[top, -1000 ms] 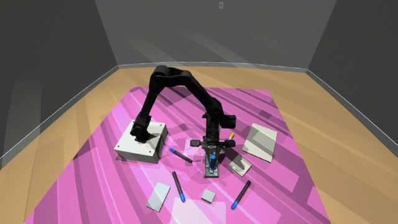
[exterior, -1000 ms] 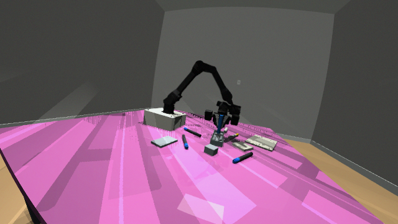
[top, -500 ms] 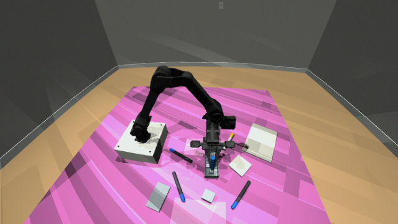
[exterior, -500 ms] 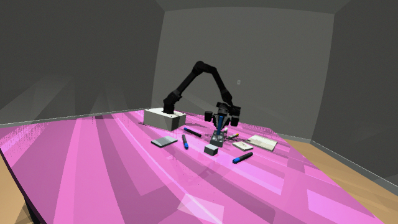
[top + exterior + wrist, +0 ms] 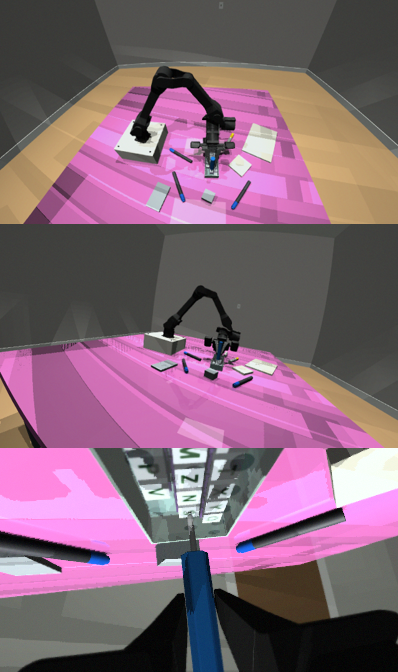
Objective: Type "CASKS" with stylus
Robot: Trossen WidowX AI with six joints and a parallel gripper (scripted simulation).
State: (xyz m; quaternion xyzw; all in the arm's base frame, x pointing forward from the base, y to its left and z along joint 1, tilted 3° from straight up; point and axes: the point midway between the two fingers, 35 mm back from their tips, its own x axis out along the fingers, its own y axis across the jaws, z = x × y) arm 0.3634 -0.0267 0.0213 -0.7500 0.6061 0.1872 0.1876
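The grey block lies 10 mm ahead of my gripper tip, 110 mm to the right of it and 60 mm below it. The rest, counted from my gripper tip: stylus tip (50 mm below); blue stylus (20 mm below); white-and-yellow marker (60 mm ahead, 200 mm to the left, 70 mm below).
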